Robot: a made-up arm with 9 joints. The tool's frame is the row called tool.
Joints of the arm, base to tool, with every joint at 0 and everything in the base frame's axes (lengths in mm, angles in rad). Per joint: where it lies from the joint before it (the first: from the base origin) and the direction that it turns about. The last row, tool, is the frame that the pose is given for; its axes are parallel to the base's.
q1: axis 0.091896 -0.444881 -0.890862 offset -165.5 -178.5 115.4
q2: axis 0 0 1 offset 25.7 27 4.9
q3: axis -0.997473 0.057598 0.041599 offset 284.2 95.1 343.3
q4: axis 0 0 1 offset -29.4 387.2 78.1
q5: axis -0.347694 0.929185 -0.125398 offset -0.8 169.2 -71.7
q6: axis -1 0 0 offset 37.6 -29.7 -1.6
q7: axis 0 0 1 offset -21.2 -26.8 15.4
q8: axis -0.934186 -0.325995 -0.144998 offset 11 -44.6 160.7
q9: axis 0 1 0 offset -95.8 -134.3 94.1
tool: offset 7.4 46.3 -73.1
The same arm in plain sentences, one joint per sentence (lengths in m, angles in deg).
The arm has nine revolute joints in a row. What follows holds with every joint at zero, and every direction is one of the base frame's. The first joint is mounted 0.1655 m along -x and 0.1785 m along -y and 0.1154 m along +z from the base frame's origin and rotates about the direction (0.091896, -0.444881, -0.890862). The second joint is mounted 0.0257 m along +x and 0.027 m along +y and 0.0049 m along +z from the first joint and rotates about +z. The third joint is mounted 0.2842 m along +x and 0.0951 m along +y and 0.3433 m along +z from the second joint and rotates about the direction (-0.997473, 0.057598, 0.041599). The fourth joint is mounted 0.0294 m along -x and 0.3872 m along +y and 0.0781 m along +z from the third joint and rotates about +z. The fifth joint is mounted 0.0008 m along -x and 0.1692 m along +y and 0.0717 m along -z from the fourth joint and rotates about the direction (-0.347694, 0.929185, -0.125398). The sixth joint is mounted 0.0376 m along +x and 0.0297 m along -y and 0.0016 m along -z from the fifth joint and rotates about -x. The seventh joint is mounted 0.0212 m along -x and 0.0268 m along -y and 0.0154 m along +z from the sixth joint and rotates about +z. The eighth joint is mounted 0.011 m along +x and 0.0446 m along -y and 0.1607 m along +z from the seventh joint and rotates about the direction (-0.934186, -0.325995, -0.144998). The ninth joint is mounted 0.0958 m along -x and 0.1343 m along -y and 0.0941 m along +z from the eighth joint and rotates about +y. The tool frame, which is the frame that the pose is given for, is mounted 0.0074 m along +x and 0.0463 m along +y and 0.0731 m along -z from the ninth joint; its axes are parallel to the base frame's.
